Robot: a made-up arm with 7 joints.
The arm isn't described. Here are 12 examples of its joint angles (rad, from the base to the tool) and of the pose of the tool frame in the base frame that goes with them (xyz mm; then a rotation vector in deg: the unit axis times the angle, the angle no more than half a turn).
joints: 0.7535 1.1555 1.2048 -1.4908 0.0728 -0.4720 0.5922
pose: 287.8 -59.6 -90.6 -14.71 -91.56 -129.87
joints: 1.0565 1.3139 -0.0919 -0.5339 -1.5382 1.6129 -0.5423
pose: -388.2 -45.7 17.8 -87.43 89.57 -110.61
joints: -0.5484 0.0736 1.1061 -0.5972 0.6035 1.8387 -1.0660
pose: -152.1 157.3 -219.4 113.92 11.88 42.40
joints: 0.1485 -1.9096 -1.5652 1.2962 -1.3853 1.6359 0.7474
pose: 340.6 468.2 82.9 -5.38 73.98 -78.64
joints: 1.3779 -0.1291 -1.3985 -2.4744 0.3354 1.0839 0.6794
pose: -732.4 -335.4 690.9 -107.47 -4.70 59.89
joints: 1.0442 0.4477 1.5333 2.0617 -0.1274 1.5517 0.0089
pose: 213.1 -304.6 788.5 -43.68 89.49 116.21
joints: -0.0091 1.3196 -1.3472 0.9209 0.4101 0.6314 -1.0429
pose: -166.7 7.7 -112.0 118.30 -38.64 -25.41
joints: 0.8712 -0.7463 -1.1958 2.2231 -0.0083 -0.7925 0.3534
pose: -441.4 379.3 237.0 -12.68 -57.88 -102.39
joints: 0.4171 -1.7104 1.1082 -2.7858 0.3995 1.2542 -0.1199
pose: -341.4 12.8 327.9 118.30 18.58 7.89
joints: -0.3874 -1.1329 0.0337 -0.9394 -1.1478 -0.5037 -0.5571
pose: -108.7 716.0 -354.6 84.24 35.67 8.21
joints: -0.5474 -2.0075 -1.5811 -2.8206 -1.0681 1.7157 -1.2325
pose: 695.3 904.1 102.0 52.42 -99.23 68.93
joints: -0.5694 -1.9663 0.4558 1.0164 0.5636 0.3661 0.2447
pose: 303.8 -112.5 378.6 61.70 143.87 -57.40
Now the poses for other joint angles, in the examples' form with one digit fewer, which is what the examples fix.
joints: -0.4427 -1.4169 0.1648 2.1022 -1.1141 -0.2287 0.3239
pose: -79 -216 148 -56.8 -129.5 -76.1
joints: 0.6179 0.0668 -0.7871 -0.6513 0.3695 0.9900 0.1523
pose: -404 422 651 129.7 -61.4 -86.4
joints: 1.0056 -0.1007 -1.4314 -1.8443 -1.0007 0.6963 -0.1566
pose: -635 -98 1032 -142.4 40.3 -12.5
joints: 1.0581 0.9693 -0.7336 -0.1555 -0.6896 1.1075 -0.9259
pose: -578 132 317 164.4 9.8 32.9
